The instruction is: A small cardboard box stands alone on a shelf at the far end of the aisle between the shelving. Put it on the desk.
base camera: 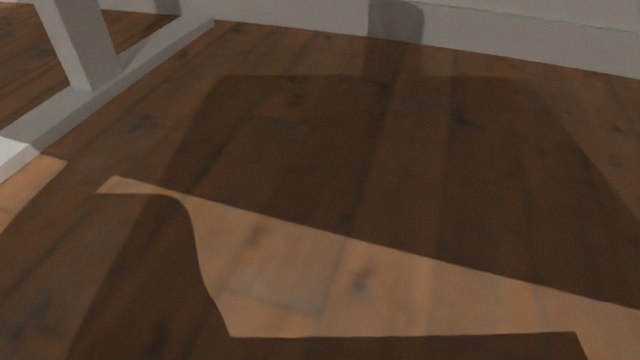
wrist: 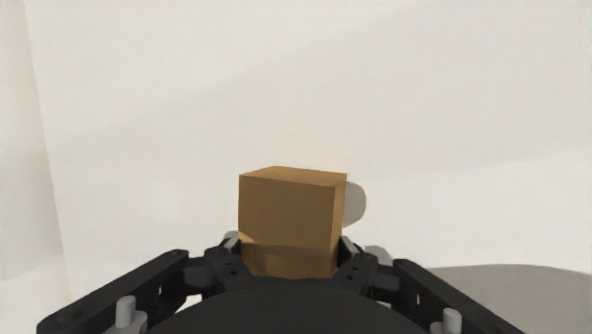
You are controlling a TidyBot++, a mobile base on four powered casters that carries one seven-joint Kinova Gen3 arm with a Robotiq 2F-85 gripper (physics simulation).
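Places are measured from the arm's base along level axes (x ahead, y left, z up), in centimetres.
Pixels of known places: gripper, fingertip midpoint: (wrist: 291, 246).
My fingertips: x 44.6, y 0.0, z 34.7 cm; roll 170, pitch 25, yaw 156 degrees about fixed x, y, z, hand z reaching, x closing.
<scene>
For each thing: its top centre in the pictures, then the offset to it from my fingertips. "spot": a spot on its surface instead. Level surfaces: height alone.
- small cardboard box, middle of its top: (wrist: 274, 254) dx -0.8, dy -0.9, dz +3.1 cm
- white leg, surface spot: (base camera: 82, 45) spot: dx +24.2, dy +39.8, dz -64.0 cm
- Brown plank floor, its level: dz -74.3 cm
The small cardboard box (wrist: 287, 215) is brown and sits between the fingers of my gripper (wrist: 291, 246) in the wrist view. The gripper is shut on it, with one fingertip at each side face; the black gripper body hides the box's near end. A pale, broad surface (wrist: 300, 100) lies behind the box. A small rounded shadow lies on it just right of the box; the gap between the box and this surface cannot be judged. In the base view, a white leg (base camera: 82, 45) on a long foot bar (base camera: 150, 52), apparently the desk's, stands at the upper left. The desk top does not show there.
A light wall base (base camera: 500, 40) runs across the back of the base view. Brown plank floor (base camera: 385, 295) lies in front of it, with large dark shadows and a brighter strip. In the wrist view, a vertical edge runs down the left side, and a broad grey shadow lies at lower right.
</scene>
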